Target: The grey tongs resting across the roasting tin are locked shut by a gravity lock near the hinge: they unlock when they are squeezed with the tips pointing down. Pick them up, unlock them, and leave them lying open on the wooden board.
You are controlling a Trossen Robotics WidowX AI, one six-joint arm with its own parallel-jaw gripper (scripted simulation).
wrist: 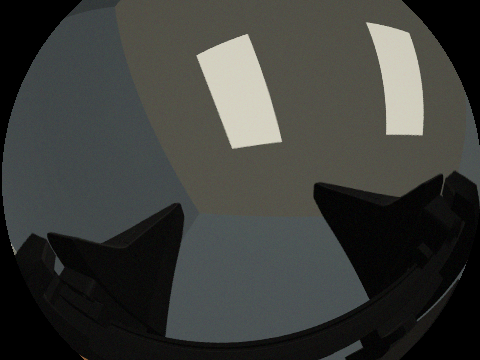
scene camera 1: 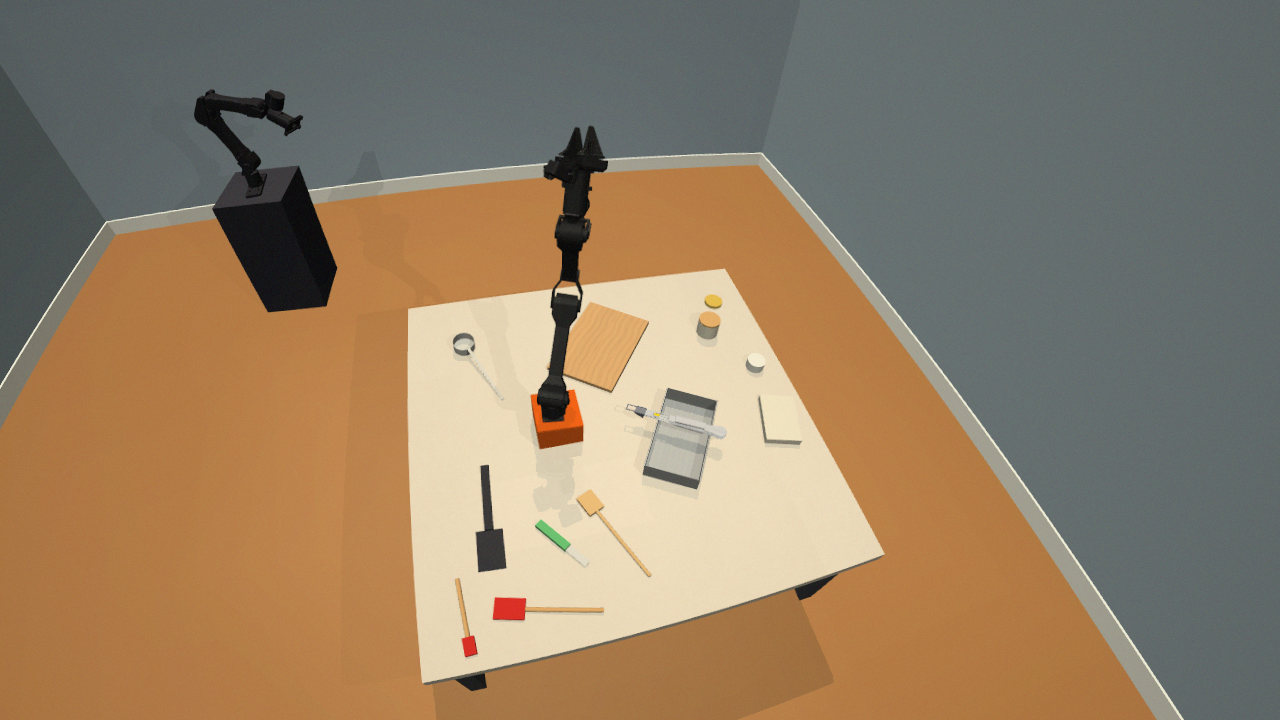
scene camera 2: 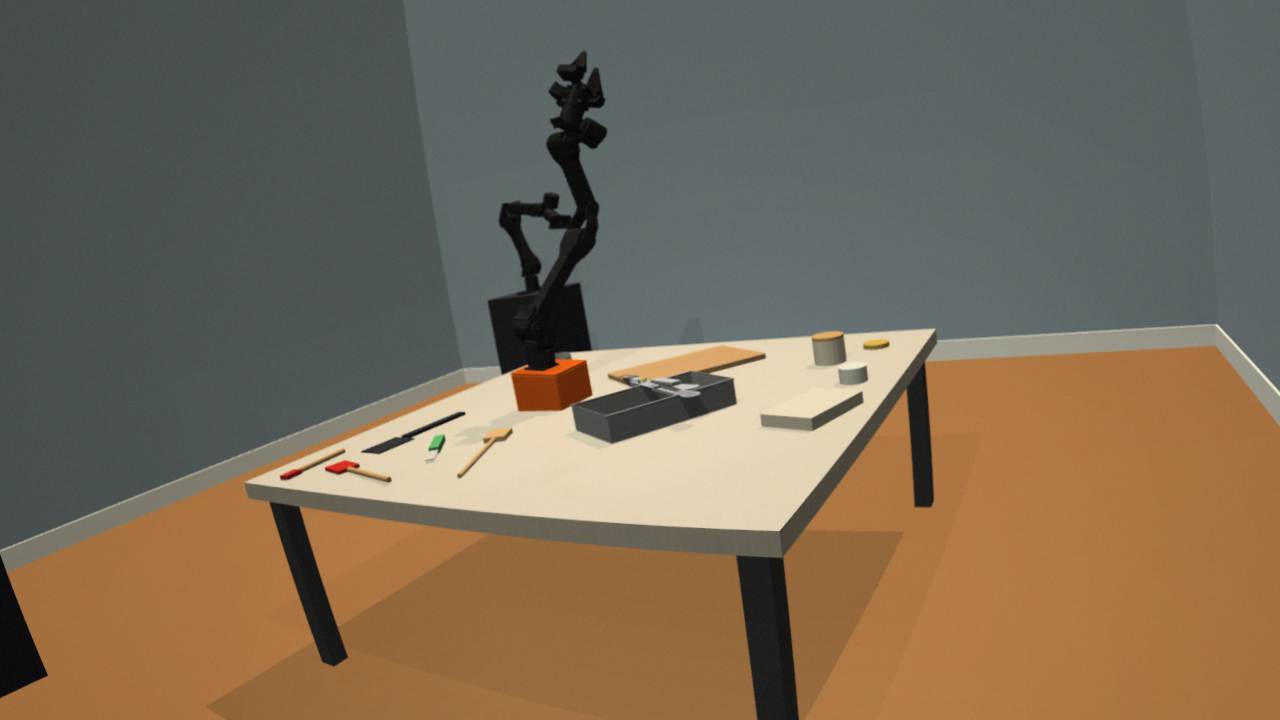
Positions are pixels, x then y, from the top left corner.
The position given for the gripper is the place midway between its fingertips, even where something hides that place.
Labels:
gripper: wrist 249,201; scene camera 1 584,126; scene camera 2 590,59
black turner: scene camera 1; scene camera 2; not seen in the wrist view (out of frame)
same spot on wooden board: [scene camera 1: 600,344] = [scene camera 2: 682,364]
same spot on black turner: [scene camera 1: 490,546] = [scene camera 2: 391,443]

